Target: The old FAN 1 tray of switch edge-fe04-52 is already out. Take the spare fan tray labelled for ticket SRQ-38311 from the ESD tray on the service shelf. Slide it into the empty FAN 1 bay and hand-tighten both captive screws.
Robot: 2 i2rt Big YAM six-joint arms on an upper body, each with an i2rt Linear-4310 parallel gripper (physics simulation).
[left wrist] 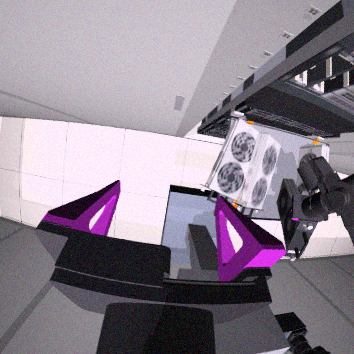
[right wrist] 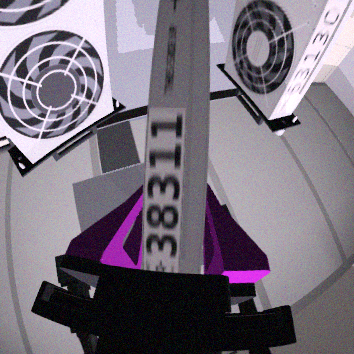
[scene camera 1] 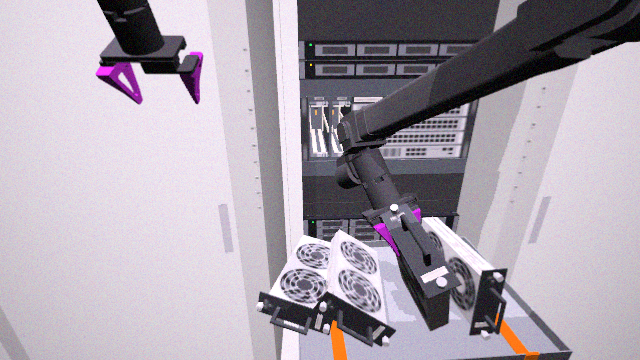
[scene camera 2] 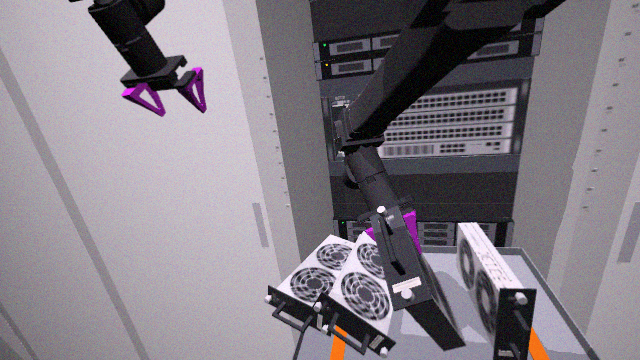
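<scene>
The spare fan tray (scene camera 1: pixel 434 312) (scene camera 2: pixel 435 320) (left wrist: pixel 286 205) (right wrist: pixel 165 200) is dark, with a black faceplate, handle and two white screws; its side label shows 38311. My right gripper (scene camera 1: pixel 400 232) (scene camera 2: pixel 395 230) is shut on it and holds it slanted, above the grey ESD tray (scene camera 1: pixel 555 336) (scene camera 2: pixel 557 300). My left gripper (scene camera 1: pixel 169 102) (scene camera 2: pixel 183 113) (left wrist: pixel 169 192) is open and empty, high at the picture's left. The switch (scene camera 1: pixel 425 137) (scene camera 2: pixel 450 117) sits in the rack behind my right arm. Narrow openings at its left end show in scene camera 1, partly hidden; which is FAN 1 is unreadable.
Two white fan trays (scene camera 1: pixel 305 284) (scene camera 1: pixel 359 285) lean together at the ESD tray's left. Another white fan tray (scene camera 1: pixel 480 280) (scene camera 2: pixel 500 270) stands upright at the right, close to the held one. Orange straps (scene camera 1: pixel 339 345) cross the ESD tray. White cabinet panels flank the rack.
</scene>
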